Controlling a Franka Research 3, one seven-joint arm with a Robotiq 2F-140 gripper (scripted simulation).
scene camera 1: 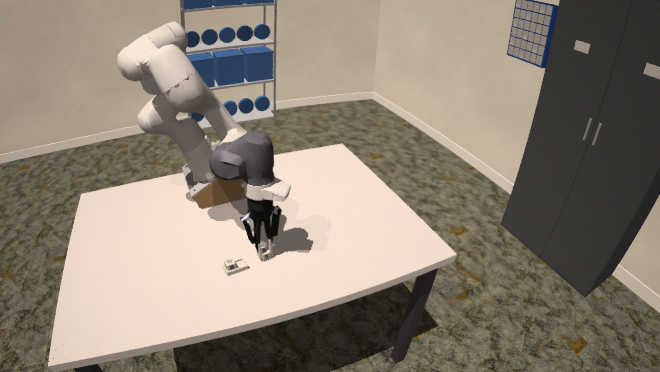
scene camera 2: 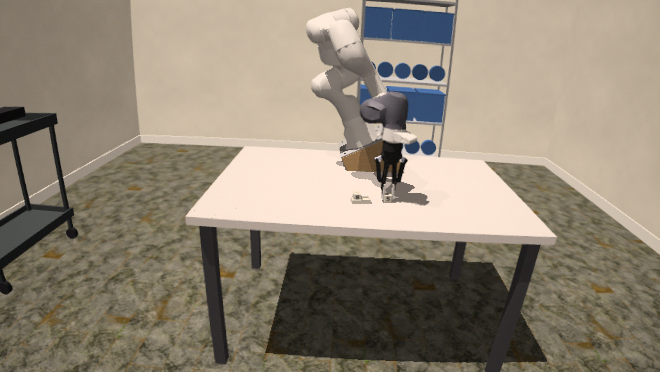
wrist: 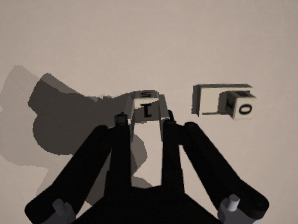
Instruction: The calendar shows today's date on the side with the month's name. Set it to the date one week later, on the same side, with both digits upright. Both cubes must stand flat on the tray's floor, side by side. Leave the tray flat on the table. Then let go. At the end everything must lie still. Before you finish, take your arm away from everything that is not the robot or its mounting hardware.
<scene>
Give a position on a cube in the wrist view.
At 146, 103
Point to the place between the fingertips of my gripper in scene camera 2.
387, 198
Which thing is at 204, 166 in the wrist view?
My gripper.
</scene>
